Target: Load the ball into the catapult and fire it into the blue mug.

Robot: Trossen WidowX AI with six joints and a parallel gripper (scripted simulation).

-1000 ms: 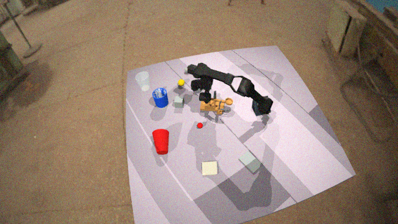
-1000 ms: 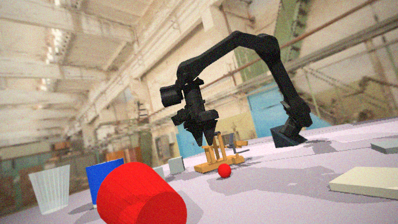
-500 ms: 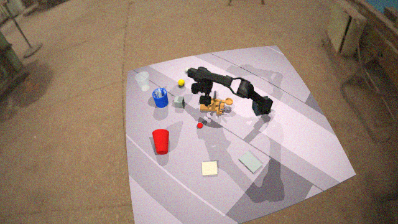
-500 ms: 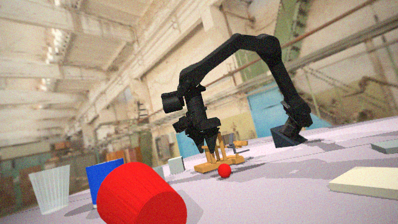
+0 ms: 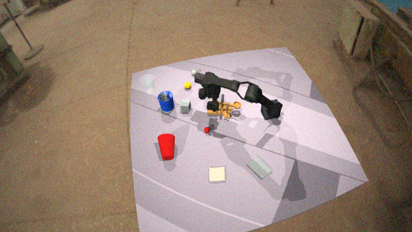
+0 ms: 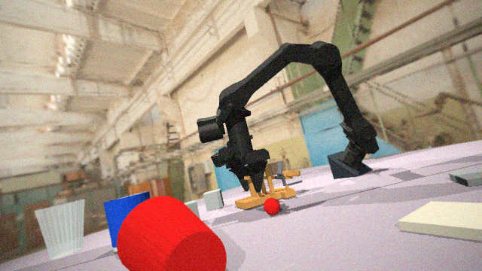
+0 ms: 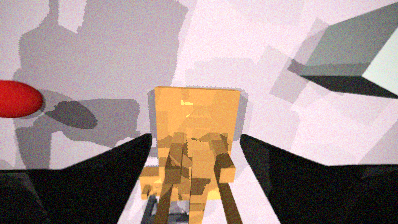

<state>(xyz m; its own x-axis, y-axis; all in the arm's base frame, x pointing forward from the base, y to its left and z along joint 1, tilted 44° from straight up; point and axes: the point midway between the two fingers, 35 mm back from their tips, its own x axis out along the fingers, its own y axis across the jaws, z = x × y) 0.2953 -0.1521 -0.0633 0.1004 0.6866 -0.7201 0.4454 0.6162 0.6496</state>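
My gripper tip is 130 mm to the right of the red ball, 100 mm short of it and 20 mm above it. From my gripper tip the other things lie so: yellow ball: 240 mm to the right, 100 mm ahead, 10 mm below; wooden catapult: 50 mm to the left, 50 mm behind, 20 mm above; blue mug: 260 mm ahead, 130 mm to the right.
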